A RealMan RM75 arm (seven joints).
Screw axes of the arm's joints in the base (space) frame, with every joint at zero. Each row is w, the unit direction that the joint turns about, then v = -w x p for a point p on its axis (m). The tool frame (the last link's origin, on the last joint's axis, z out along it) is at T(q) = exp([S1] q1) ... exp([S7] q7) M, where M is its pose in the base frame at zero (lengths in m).
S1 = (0, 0, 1, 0, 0, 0)
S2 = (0, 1, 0, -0.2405, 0, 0)
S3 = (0, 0, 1, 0, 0, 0)
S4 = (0, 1, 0, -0.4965, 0, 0)
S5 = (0, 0, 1, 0, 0, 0)
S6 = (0, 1, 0, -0.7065, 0, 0)
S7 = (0, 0, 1, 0, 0, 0)
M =
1 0 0 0
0 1 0 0
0 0 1 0.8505
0 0 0 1
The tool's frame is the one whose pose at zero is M.
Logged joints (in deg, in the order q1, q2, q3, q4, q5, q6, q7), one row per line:
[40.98 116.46 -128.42 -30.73 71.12 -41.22 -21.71]
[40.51 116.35 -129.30 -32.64 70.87 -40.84 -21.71]
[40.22 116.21 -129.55 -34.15 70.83 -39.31 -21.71]
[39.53 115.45 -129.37 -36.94 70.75 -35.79 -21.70]
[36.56 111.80 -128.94 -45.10 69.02 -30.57 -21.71]
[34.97 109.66 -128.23 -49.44 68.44 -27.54 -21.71]
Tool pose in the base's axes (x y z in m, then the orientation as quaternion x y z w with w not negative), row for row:
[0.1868 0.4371 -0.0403 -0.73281 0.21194 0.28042 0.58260]
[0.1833 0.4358 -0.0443 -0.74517 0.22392 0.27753 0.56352]
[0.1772 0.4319 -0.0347 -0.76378 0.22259 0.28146 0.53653]
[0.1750 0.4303 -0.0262 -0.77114 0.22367 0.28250 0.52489]
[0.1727 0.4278 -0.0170 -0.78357 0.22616 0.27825 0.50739]
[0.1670 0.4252 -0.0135 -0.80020 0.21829 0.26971 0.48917]
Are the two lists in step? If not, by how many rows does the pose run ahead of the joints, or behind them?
The pose runs 2 rows ahead of the joints: the pose in row i belongs to the joints in row i + 2.
